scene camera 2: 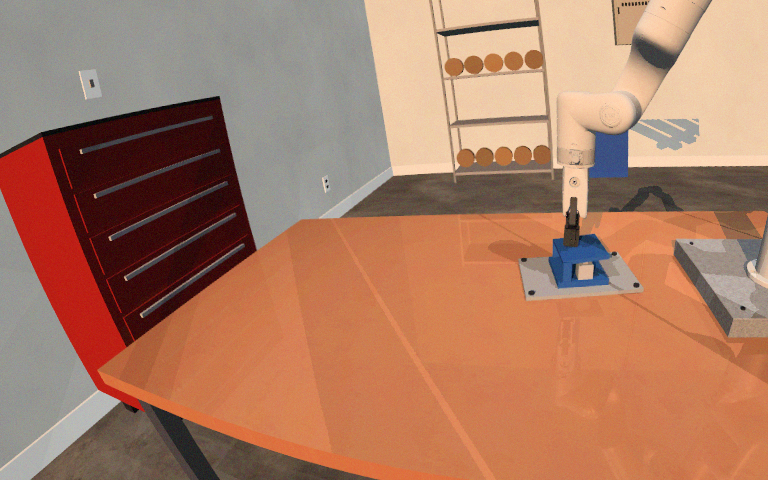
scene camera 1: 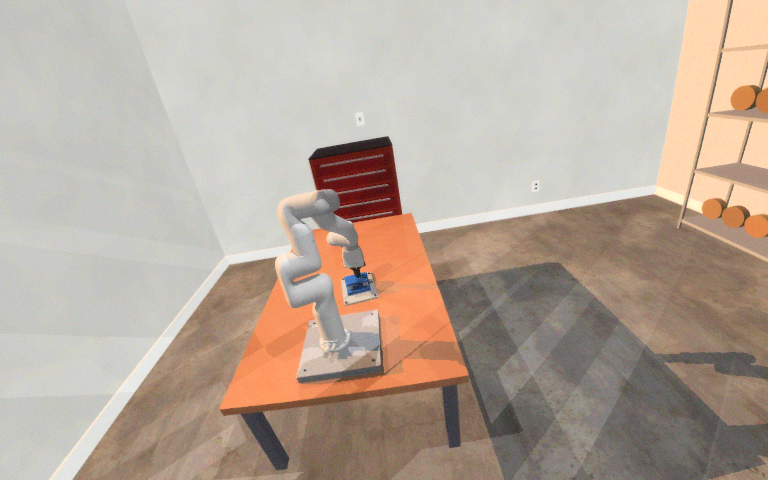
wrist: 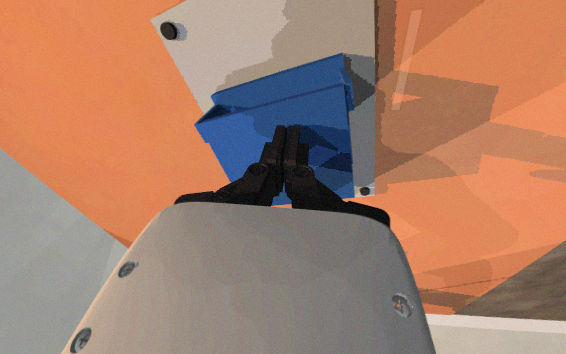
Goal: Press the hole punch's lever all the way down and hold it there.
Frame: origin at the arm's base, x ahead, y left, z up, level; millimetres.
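Seen in the pictures: gripper, fingertip midpoint: (scene camera 2: 570,244) (scene camera 1: 357,275) (wrist: 288,142); arm's base at its link origin: (scene camera 1: 335,340).
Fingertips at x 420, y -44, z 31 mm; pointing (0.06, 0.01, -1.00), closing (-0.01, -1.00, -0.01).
Note:
Pixels of each thing's top centre, then the offset from my fingertips to it. "spot": a spot on its surface instead. Level surfaces: height alone.
- pale mounting plate at its top centre: (wrist: 287,128) (scene camera 2: 577,270) (scene camera 1: 358,286) dx -16, dy +8, dz -55 mm
- small off-white block at a spot on its surface: (scene camera 2: 584,272) spot: dx -31, dy +58, dz -31 mm
- orange table at its surface level: dz -67 mm
The blue hole punch stands on a pale mounting plate (scene camera 1: 352,300) (scene camera 2: 540,285) (wrist: 240,45). Its lever (scene camera 2: 591,249) (wrist: 232,150) is a flat blue top piece, lying nearly level in the scene camera 2 view. A gap shows between the lever and the blue base (scene camera 2: 566,282), with a small off-white block (scene camera 2: 584,272) in it. My gripper (scene camera 1: 357,275) (scene camera 2: 570,245) (wrist: 288,142) is shut and empty, pointing down, its fingertips at the lever's top face and seeming to touch it. The fingers hide part of the lever in the wrist view.
The orange table (scene camera 1: 396,243) (scene camera 2: 396,339) carries the arm's grey base slab (scene camera 1: 362,362) (scene camera 2: 710,294), close to the punch. A red drawer cabinet (scene camera 1: 362,175) (scene camera 2: 152,186) stands beyond the table's far end. A shelf rack (scene camera 2: 498,121) stands by the wall.

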